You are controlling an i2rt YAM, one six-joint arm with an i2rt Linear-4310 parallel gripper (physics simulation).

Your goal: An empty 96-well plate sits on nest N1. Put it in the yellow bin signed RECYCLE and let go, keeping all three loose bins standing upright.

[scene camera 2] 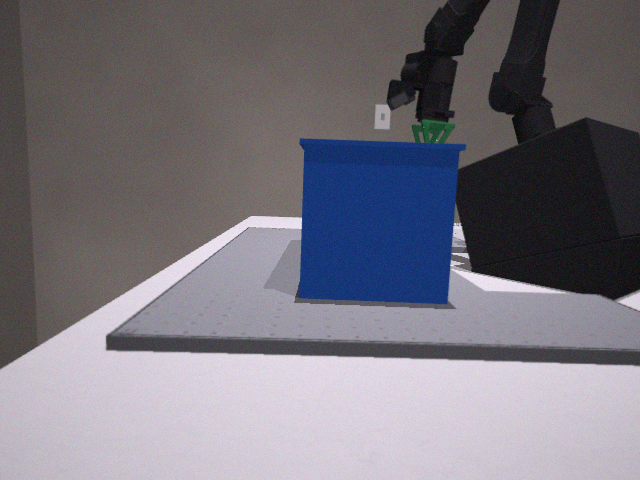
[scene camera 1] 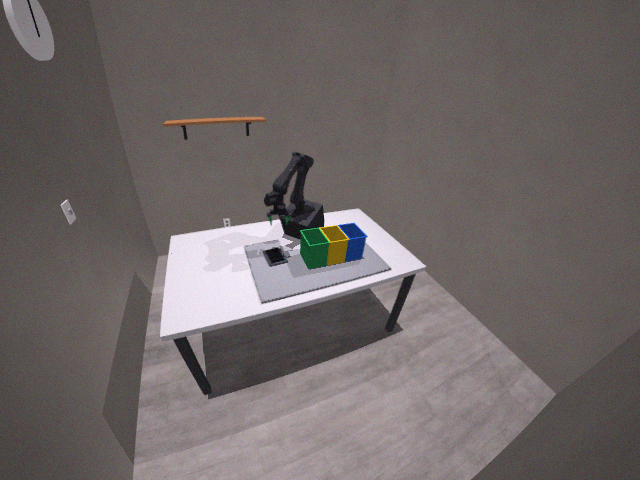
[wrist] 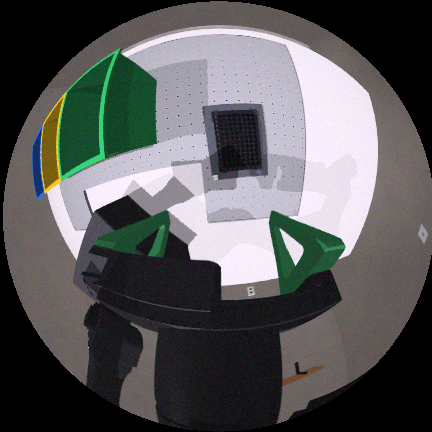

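I can see a green bin in scene camera 1 and in the wrist view, while scene camera 2 does not show the green bin, hidden there by a blue bin. On the green bin, [wrist: 110,109] and [scene camera 1: 303,238] are the same spot.
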